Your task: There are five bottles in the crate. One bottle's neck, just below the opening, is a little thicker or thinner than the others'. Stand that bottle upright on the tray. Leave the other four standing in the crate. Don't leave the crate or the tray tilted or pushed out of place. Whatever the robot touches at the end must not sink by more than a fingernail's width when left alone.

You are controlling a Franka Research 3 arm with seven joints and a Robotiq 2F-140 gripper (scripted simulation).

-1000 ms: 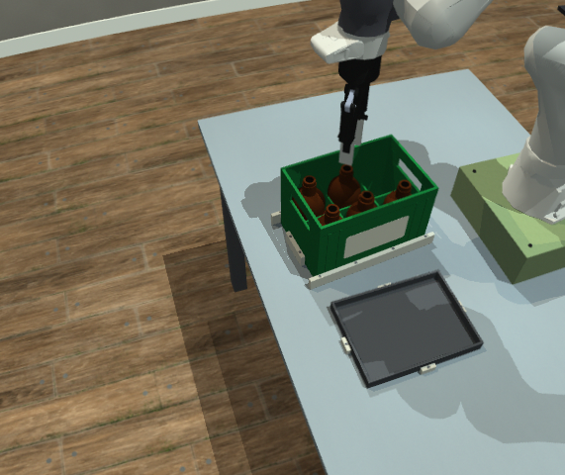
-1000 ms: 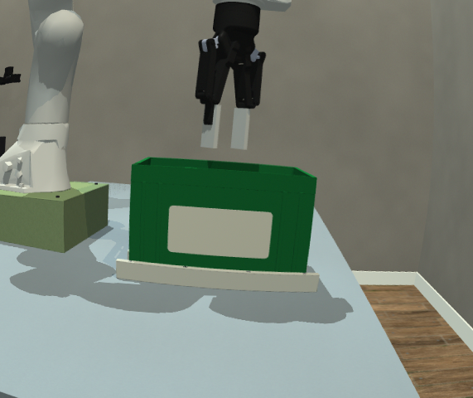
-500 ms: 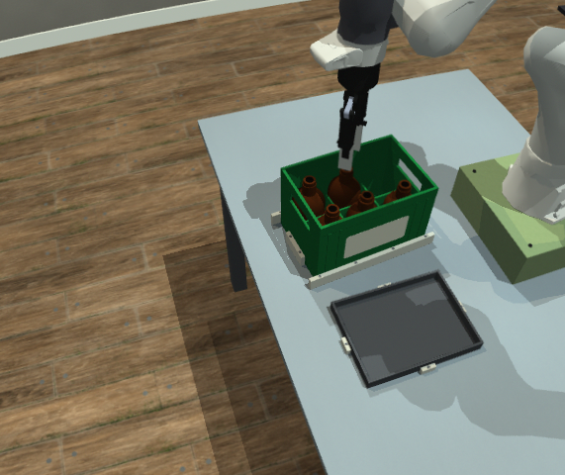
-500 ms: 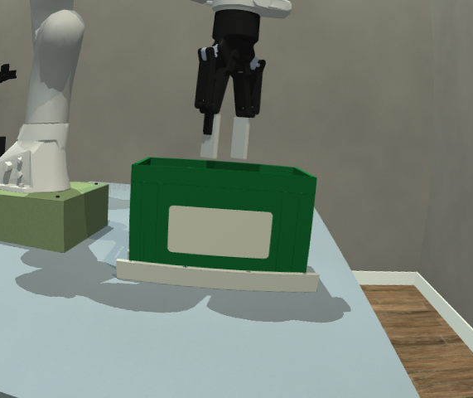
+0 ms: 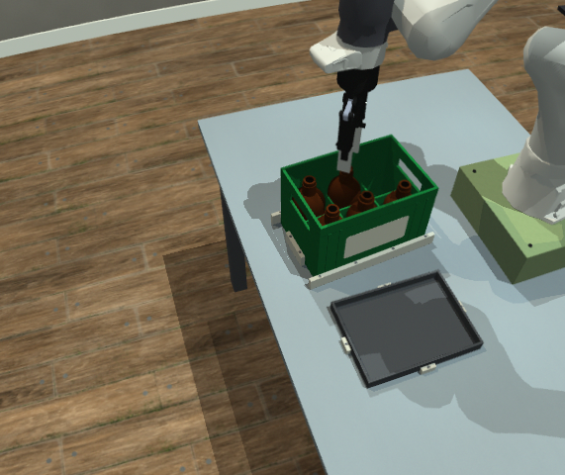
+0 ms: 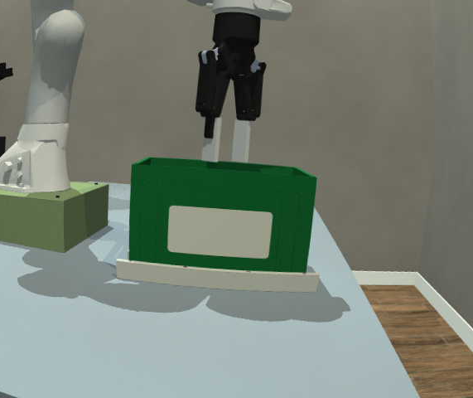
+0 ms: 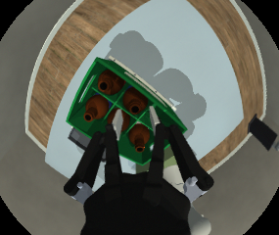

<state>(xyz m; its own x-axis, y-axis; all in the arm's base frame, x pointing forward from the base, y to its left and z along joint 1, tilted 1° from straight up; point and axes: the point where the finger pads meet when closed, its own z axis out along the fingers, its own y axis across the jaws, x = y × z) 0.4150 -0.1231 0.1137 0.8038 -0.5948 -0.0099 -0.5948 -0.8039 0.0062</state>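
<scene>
My gripper is now 130 mm above the bottle. The rest, counted from my hand: dark tray 310 mm to the left, 200 mm below, 30 mm behind; then green crate 130 mm below, 50 mm to the left, 10 mm behind.
</scene>
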